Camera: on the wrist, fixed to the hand. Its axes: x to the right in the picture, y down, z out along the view.
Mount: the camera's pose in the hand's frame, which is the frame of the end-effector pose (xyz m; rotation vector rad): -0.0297 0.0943 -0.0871 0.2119 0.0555 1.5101
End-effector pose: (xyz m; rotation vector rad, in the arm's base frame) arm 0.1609 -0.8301 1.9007 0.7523 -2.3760 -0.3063
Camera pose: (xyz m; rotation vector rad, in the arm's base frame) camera 0.1929 -0.7391 1.9904 -1.0005 -2.2534 0.5890
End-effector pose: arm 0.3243 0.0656 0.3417 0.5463 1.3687 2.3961
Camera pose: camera 0.2999 -0.0586 0.3782 -1.1221 -0.7313 -1.6490
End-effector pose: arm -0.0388 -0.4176 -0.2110 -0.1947 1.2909 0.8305
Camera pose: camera -0.1671 -0.4132 -0.1814 1.0713 1.4546 1.9075
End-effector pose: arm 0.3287 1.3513 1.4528 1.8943 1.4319 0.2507
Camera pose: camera 0.3405 1.3524 1.5840 2.7772 -0.2428 0.8422
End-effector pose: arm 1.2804 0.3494 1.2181 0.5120 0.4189 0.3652
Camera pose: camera 1.1926 0.4472 1.2085 0.9713 0.0416 1.8004
